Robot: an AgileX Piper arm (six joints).
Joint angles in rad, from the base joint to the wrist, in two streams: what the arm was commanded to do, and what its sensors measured. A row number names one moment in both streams.
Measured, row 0: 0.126 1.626 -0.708 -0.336 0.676 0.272
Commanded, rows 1 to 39: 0.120 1.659 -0.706 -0.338 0.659 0.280; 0.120 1.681 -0.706 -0.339 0.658 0.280; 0.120 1.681 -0.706 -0.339 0.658 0.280; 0.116 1.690 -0.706 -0.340 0.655 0.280; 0.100 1.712 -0.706 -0.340 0.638 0.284; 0.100 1.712 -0.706 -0.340 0.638 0.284; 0.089 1.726 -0.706 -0.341 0.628 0.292; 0.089 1.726 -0.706 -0.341 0.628 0.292; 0.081 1.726 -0.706 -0.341 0.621 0.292; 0.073 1.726 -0.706 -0.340 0.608 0.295; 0.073 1.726 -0.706 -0.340 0.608 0.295; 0.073 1.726 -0.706 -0.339 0.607 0.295; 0.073 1.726 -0.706 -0.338 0.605 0.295; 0.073 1.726 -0.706 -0.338 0.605 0.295; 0.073 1.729 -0.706 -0.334 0.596 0.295; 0.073 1.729 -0.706 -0.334 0.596 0.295; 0.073 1.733 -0.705 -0.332 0.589 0.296; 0.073 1.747 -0.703 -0.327 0.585 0.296; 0.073 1.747 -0.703 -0.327 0.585 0.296; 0.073 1.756 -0.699 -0.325 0.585 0.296; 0.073 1.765 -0.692 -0.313 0.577 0.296; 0.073 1.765 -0.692 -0.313 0.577 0.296; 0.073 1.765 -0.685 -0.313 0.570 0.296; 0.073 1.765 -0.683 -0.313 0.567 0.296; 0.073 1.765 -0.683 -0.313 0.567 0.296; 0.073 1.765 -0.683 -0.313 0.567 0.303; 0.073 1.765 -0.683 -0.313 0.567 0.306; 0.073 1.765 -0.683 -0.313 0.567 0.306; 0.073 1.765 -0.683 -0.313 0.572 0.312; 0.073 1.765 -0.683 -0.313 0.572 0.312; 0.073 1.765 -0.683 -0.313 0.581 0.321; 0.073 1.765 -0.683 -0.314 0.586 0.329; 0.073 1.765 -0.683 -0.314 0.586 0.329; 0.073 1.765 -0.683 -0.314 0.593 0.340; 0.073 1.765 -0.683 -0.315 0.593 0.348; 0.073 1.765 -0.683 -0.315 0.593 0.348; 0.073 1.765 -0.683 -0.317 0.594 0.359; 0.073 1.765 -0.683 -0.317 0.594 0.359; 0.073 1.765 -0.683 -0.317 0.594 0.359
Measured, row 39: 0.078 1.756 -0.693 -0.331 0.593 0.340
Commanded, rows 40 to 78: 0.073 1.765 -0.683 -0.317 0.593 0.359; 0.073 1.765 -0.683 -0.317 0.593 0.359; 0.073 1.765 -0.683 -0.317 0.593 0.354; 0.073 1.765 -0.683 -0.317 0.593 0.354; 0.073 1.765 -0.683 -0.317 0.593 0.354; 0.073 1.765 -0.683 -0.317 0.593 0.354; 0.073 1.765 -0.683 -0.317 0.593 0.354; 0.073 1.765 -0.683 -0.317 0.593 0.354; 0.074 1.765 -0.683 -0.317 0.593 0.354; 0.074 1.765 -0.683 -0.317 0.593 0.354; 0.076 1.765 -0.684 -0.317 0.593 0.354; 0.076 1.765 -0.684 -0.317 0.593 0.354; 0.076 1.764 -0.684 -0.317 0.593 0.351; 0.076 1.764 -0.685 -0.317 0.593 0.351; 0.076 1.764 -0.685 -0.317 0.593 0.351; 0.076 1.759 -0.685 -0.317 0.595 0.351; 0.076 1.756 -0.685 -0.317 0.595 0.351; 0.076 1.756 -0.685 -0.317 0.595 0.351; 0.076 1.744 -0.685 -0.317 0.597 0.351; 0.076 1.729 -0.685 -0.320 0.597 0.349; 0.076 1.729 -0.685 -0.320 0.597 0.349; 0.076 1.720 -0.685 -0.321 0.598 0.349; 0.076 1.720 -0.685 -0.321 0.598 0.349; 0.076 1.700 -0.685 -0.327 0.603 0.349; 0.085 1.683 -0.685 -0.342 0.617 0.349; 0.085 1.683 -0.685 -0.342 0.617 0.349; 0.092 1.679 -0.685 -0.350 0.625 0.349; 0.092 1.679 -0.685 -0.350 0.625 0.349; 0.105 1.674 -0.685 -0.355 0.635 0.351; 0.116 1.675 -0.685 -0.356 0.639 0.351; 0.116 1.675 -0.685 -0.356 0.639 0.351; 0.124 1.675 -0.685 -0.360 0.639 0.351; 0.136 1.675 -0.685 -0.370 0.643 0.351; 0.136 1.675 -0.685 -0.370 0.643 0.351; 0.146 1.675 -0.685 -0.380 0.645 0.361; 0.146 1.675 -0.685 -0.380 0.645 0.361; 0.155 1.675 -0.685 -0.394 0.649 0.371; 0.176 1.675 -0.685 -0.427 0.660 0.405; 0.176 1.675 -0.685 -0.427 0.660 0.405
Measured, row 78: 0.153 1.682 -0.686 -0.379 0.641 0.364
